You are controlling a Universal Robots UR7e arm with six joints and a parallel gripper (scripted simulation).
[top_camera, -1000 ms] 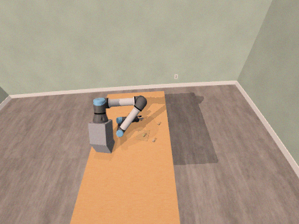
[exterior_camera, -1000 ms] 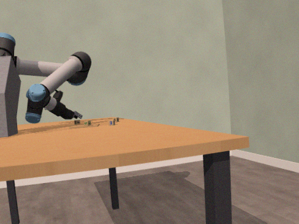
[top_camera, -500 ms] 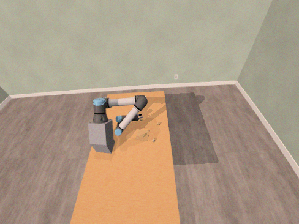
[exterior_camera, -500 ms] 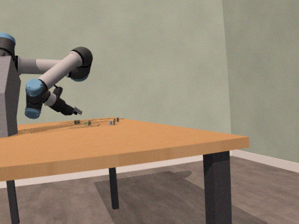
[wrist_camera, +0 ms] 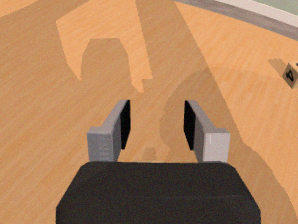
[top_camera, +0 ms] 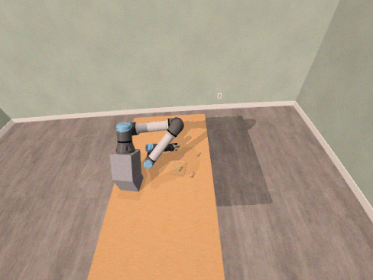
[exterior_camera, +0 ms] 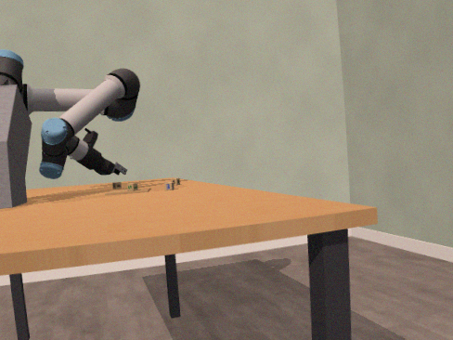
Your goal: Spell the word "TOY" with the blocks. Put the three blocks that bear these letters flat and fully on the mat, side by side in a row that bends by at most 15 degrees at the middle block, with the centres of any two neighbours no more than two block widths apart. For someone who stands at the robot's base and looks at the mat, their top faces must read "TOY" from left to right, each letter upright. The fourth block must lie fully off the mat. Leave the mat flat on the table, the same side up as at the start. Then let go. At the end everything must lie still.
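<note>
My hand is 10 mm past the T block and 60 mm above it. The rest, counted from my hand: O block: 60 mm ahead, 240 mm to the right, 50 mm below; then Y block: 180 mm ahead, 290 mm to the right, 60 mm below; then tan mat: 50 mm ahead, 230 mm to the right, 70 mm below.
</note>
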